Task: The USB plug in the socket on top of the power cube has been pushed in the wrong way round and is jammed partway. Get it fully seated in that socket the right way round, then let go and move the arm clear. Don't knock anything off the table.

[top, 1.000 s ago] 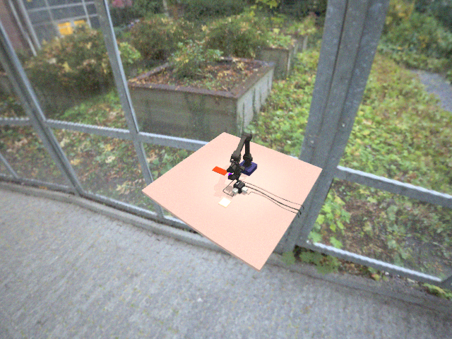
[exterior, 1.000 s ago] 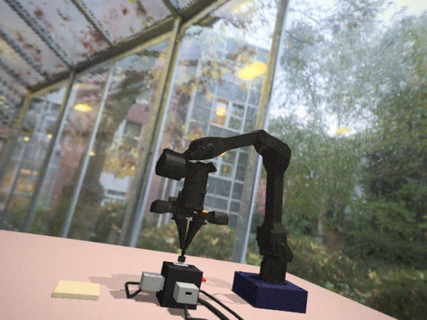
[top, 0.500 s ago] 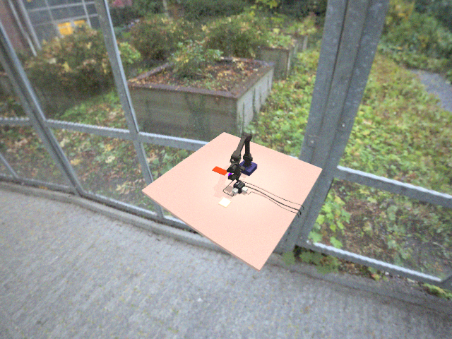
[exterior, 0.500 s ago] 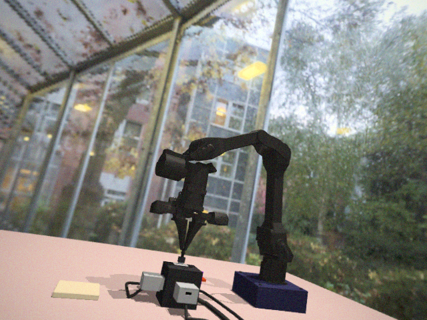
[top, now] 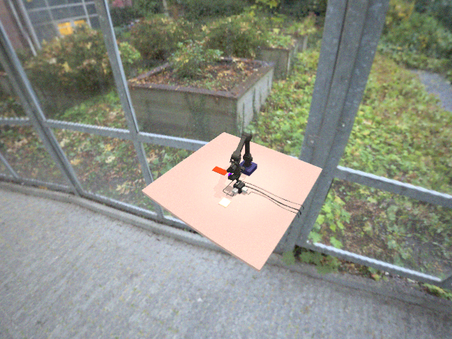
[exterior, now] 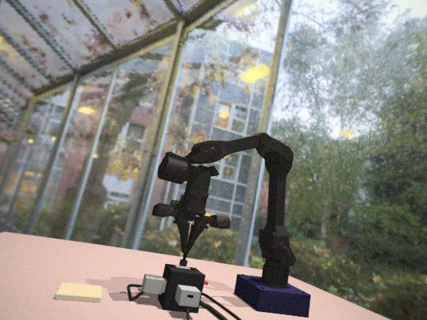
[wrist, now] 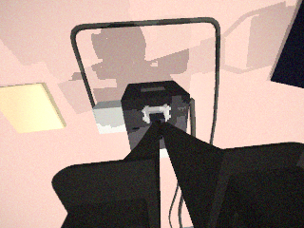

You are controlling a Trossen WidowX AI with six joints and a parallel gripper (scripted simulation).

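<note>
My gripper tip is 20 mm above the grey USB plug. The rest, counted from my gripper tip: purple block (70 mm behind, 150 mm to the right, 90 mm below); then pale yellow pad (200 mm ahead, 40 mm to the left, 100 mm below); then socket (40 mm below).
</note>
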